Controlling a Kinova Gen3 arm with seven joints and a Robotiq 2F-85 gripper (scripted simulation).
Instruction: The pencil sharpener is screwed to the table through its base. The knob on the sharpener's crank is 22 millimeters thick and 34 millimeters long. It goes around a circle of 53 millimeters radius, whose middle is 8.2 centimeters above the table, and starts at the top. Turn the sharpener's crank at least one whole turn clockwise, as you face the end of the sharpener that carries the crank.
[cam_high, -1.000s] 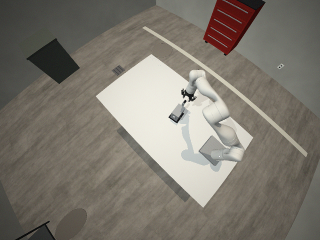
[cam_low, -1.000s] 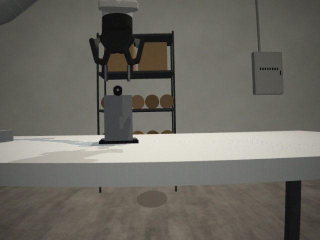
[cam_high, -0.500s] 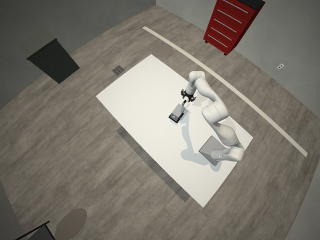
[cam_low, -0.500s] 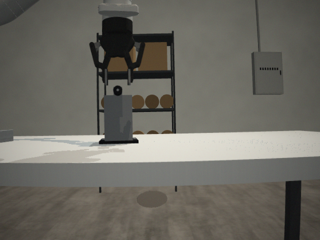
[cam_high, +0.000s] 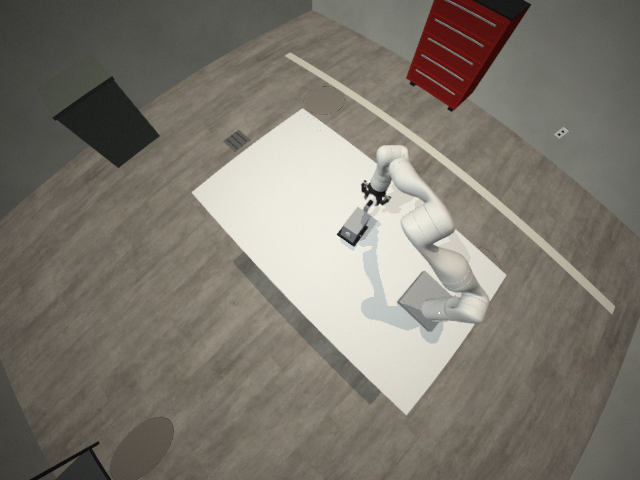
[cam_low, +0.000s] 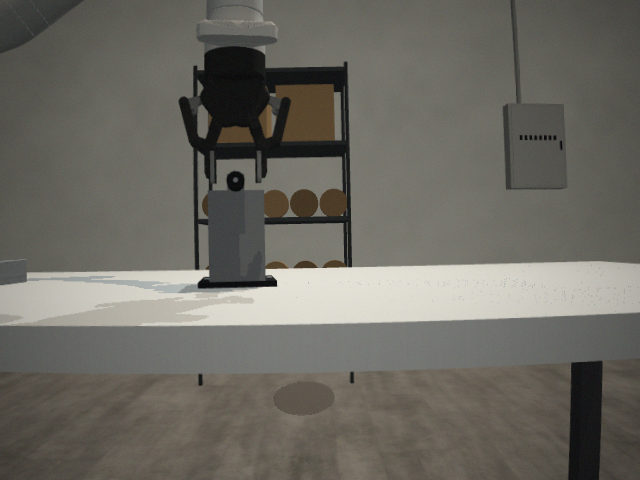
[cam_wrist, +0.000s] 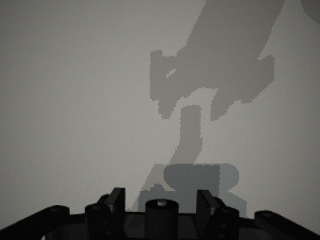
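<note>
The knob is 2 cm to the left of my hand, 1 cm below it and 1 cm behind it.
</note>
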